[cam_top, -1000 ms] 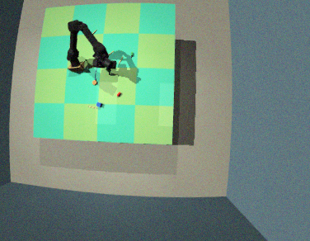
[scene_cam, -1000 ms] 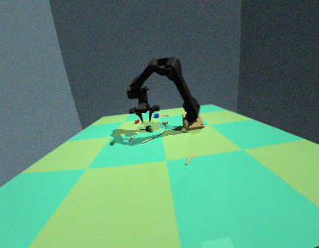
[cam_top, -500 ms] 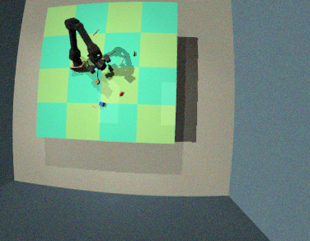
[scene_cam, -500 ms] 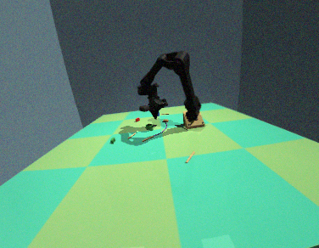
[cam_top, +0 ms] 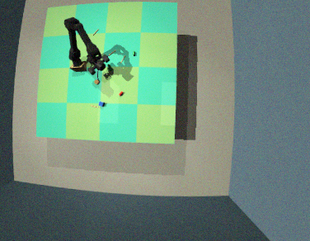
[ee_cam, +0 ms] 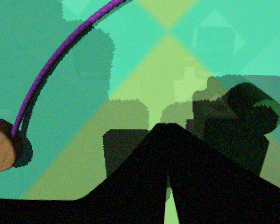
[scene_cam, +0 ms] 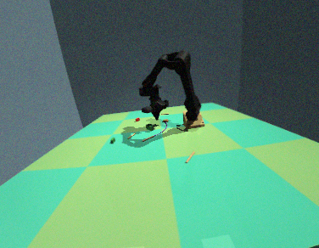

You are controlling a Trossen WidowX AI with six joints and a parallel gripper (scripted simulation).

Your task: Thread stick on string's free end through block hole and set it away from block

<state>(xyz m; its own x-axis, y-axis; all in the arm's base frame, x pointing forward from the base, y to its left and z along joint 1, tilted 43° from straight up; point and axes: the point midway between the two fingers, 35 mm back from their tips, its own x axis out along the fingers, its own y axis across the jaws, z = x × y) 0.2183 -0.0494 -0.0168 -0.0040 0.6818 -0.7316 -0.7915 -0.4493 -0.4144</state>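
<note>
Now: gripper tip 50 mm short of the small green cylinder, 40 mm above it and 30 mm to the right of it. Round my gripper tip: red piece 220 mm to the right, 150 mm ahead, 40 mm below; then small dark piece 270 mm ahead, 130 mm to the left, 40 mm below; then round button 100 mm to the right, 70 mm behind, 50 mm below.
</note>
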